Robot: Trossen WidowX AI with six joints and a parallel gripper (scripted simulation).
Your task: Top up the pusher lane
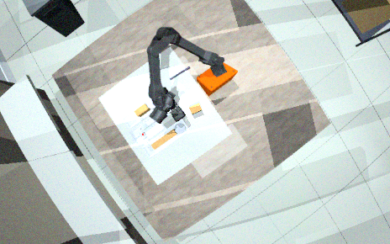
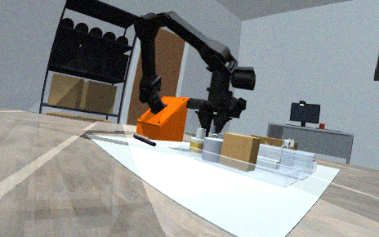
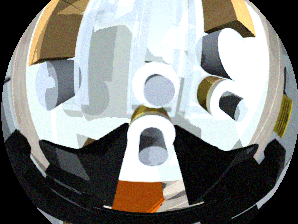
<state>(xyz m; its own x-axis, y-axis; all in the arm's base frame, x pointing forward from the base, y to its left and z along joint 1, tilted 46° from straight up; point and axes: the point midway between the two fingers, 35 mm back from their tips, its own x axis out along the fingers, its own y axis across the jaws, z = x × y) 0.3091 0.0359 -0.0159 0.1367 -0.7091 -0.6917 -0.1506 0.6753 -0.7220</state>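
Right now the white mat is 8 cm ahead of my gripper tip, 2 cm to the left of it and 5 cm below it. The rest, counted from my gripper tip: tan box: 10 cm behind, 7 cm to the left, 1 cm below; then thin black rod: 12 cm behind, 16 cm to the right, 4 cm below; then clear sprung lane: 17 cm ahead, 5 cm to the left, 3 cm below.
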